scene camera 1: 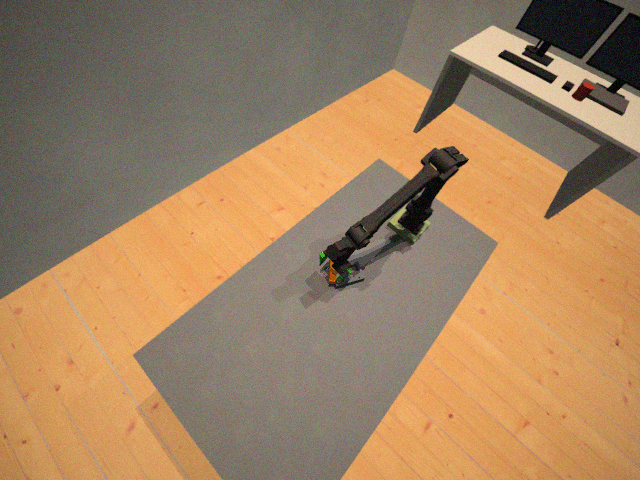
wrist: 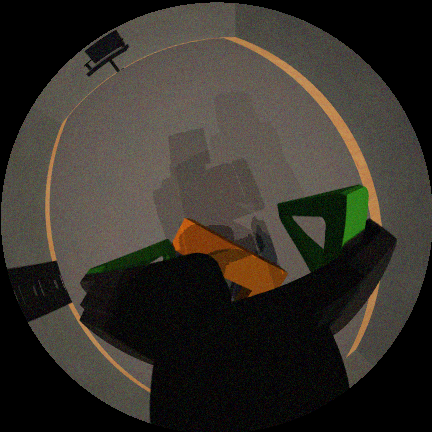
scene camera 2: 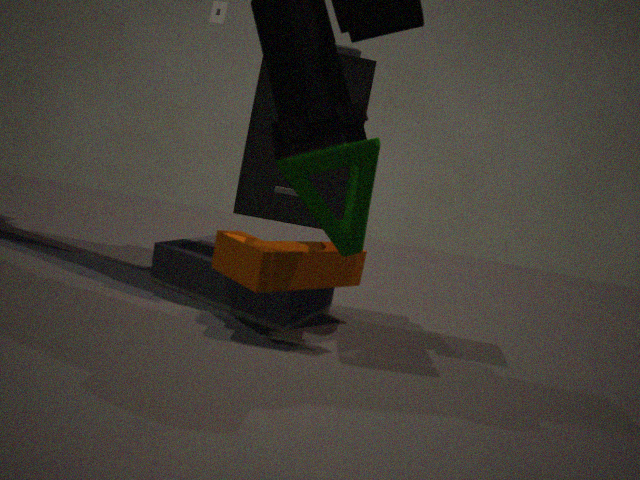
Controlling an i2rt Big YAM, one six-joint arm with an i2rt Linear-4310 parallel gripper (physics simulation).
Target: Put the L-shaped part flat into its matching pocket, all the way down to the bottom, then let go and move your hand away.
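Seen in the pictures: gripper, between the fingertips: (scene camera 1: 328, 272) (wrist: 223, 228) (scene camera 2: 348, 244); arm's base, origin of its link: (scene camera 1: 410, 223).
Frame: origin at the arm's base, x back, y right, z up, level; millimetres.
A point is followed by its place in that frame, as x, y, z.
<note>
The orange L-shaped part (scene camera 1: 332, 273) {-507, 132, 29} (scene camera 2: 289, 268) {-477, 169, 16} (wrist: 255, 272) {-472, 156, 29} lies roughly flat across the top of the dark pocket block (scene camera 1: 352, 282) {-464, 42, -10} (scene camera 2: 180, 260) {-391, 103, -8}. It sits above the rim and sticks out past the block's near side in scene camera 2. My gripper (scene camera 1: 331, 267) {-521, 147, 37} (wrist: 223, 228) {-521, 147, 37} is open, with nothing held. Its green fingers stand wide apart above the part. In scene camera 2 one green fingertip overlaps the part's right end; I cannot tell if they touch. The pocket opening is mostly hidden under the part, and my gripper's dark body covers some of the part in the wrist view.
The arm's base (scene camera 1: 400, 227) {-60, 28, -1} stands on the grey mat (scene camera 1: 289, 377) {-928, 2, -36}, behind the block. A white desk (scene camera 1: 491, 43) with monitors, a keyboard (scene camera 1: 527, 66) and a red cup (scene camera 1: 583, 90) stands at the back right. Arm shadows fall beside the block.
</note>
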